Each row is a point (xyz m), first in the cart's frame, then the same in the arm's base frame.
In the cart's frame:
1: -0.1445 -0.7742 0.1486
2: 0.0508 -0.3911 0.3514
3: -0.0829 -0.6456 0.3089
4: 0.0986 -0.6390 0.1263
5: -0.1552 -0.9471 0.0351
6: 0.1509 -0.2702 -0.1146
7: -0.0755 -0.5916 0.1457
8: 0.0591 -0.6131 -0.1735
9: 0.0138 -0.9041 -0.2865
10: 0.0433 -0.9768 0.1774
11: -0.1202 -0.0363 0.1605
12: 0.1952 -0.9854 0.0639
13: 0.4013 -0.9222 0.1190
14: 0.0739 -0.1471 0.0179
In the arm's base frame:
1: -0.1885 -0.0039 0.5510
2: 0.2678 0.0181 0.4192
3: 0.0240 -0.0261 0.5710
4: -0.0408 -0.0873 0.3294
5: -0.3874 -0.0613 0.5458
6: 0.0754 0.1838 -0.0019
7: -0.0428 0.0587 0.4371
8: -0.2298 0.0619 0.1446
9: -0.5210 -0.0427 0.2057
10: -0.2603 -0.2709 0.5241
11: 0.3452 0.4224 0.2705
12: -0.2987 -0.3445 0.3534
13: -0.1612 -0.4724 0.2341
14: 0.2275 0.2669 0.0909

